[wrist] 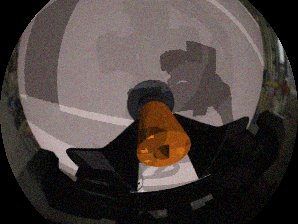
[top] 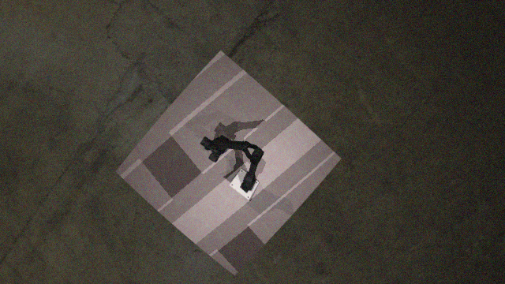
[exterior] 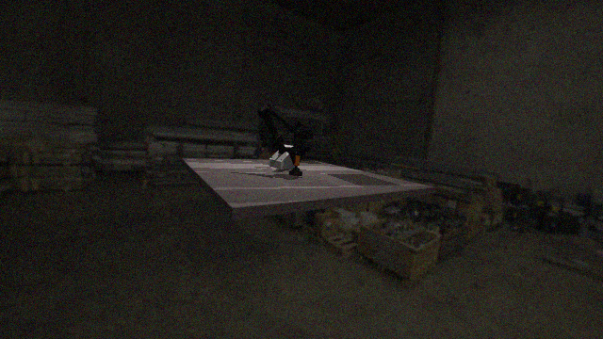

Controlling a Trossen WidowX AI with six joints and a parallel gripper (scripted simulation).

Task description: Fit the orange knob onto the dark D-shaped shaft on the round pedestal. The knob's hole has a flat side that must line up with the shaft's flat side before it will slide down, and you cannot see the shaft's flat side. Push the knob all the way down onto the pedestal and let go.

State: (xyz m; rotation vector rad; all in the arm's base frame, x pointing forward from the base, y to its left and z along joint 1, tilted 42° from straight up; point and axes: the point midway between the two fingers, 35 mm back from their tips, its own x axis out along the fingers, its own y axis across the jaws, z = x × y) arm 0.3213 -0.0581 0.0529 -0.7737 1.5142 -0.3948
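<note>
The orange knob is 2 cm above my gripper tip. Round my gripper tip: dark pedestal (4 cm below).
</note>
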